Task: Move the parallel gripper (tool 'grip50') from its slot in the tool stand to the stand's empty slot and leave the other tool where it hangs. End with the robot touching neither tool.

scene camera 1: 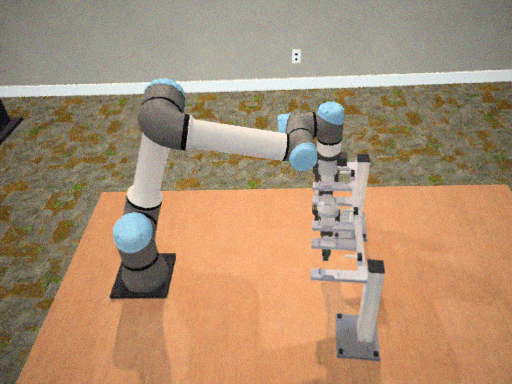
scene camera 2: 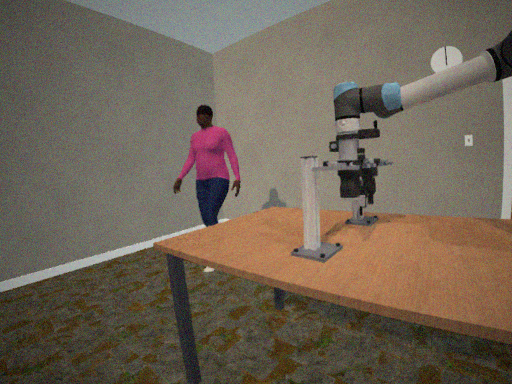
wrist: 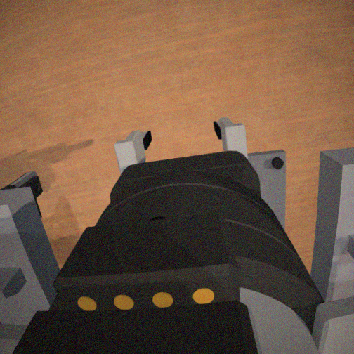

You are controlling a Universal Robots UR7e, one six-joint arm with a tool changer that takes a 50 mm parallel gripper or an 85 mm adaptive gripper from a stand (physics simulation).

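Observation:
The grip50 tool is on the arm's wrist, its light fingers apart with bare table showing between them. Its black body sits between two prongs of the far slot in scene camera 1. The wrist view shows grey prongs on both sides of it. Whether the coupling is locked cannot be told. The tool stand has a row of forked slots. The other tool hangs in the middle slot, close beside. The empty slot's outer prong is at the near end in scene camera 1.
The stand's near post base is bolted to the wooden table. The stand's other foot shows in scene camera 2. The robot base is at the left. A person in pink is beyond the table.

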